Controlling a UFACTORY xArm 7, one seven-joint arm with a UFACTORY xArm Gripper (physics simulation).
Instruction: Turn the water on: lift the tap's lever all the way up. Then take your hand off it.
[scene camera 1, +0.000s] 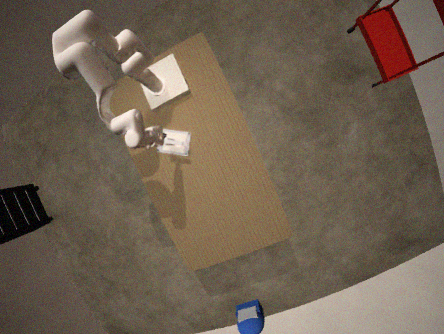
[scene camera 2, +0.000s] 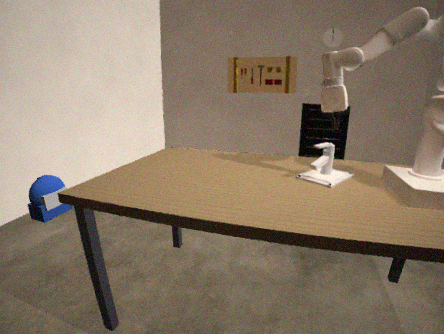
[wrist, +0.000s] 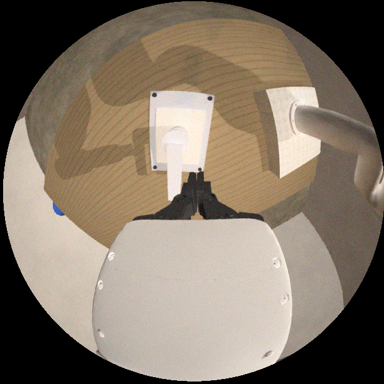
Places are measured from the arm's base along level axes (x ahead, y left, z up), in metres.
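Pixels of known places: gripper, fingertip midpoint: (scene camera 1: 164, 135) (scene camera 2: 335, 129); arm's base, link origin: (scene camera 1: 157, 86) (scene camera 2: 424, 175).
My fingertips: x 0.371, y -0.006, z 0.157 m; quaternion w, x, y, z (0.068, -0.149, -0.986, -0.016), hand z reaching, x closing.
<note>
Ahead of a thing's pixels: the offset from my fingertips to its top centre. "pt": to the spot under its first point. Level surfaces: height alone.
The white tap {pt dx +0.011, dy -0.018, dz -0.152 m} (scene camera 2: 328, 163) stands upright on its white base plate (scene camera 1: 187, 150) (scene camera 2: 331, 183) (wrist: 182, 100). Its flat lever {dx +0.043, dy +0.010, dz -0.064 m} (scene camera 2: 323, 145) (wrist: 174, 172) juts from the top of the column, nearly level with its free end slightly low. The spout juts out below it in scene camera 2 and is hidden beneath the lever in the wrist view. My gripper (scene camera 1: 163, 135) (scene camera 2: 336, 125) (wrist: 197, 181) points down, shut and empty. Its fingertips are apart from the tap, well above the lever in scene camera 2, and beside the lever's outer part, to its right, in the wrist view.
The arm's white base block (scene camera 1: 176, 80) (scene camera 2: 420, 194) (wrist: 300, 152) stands on the wooden table {dz -0.220 m} (scene camera 1: 225, 190) (scene camera 2: 200, 190) (wrist: 235, 185), near the tap. A black slatted rack (scene camera 2: 303, 131), a blue object (scene camera 1: 250, 324) (scene camera 2: 47, 191) and a red-framed object (scene camera 1: 387, 47) are off the table.
</note>
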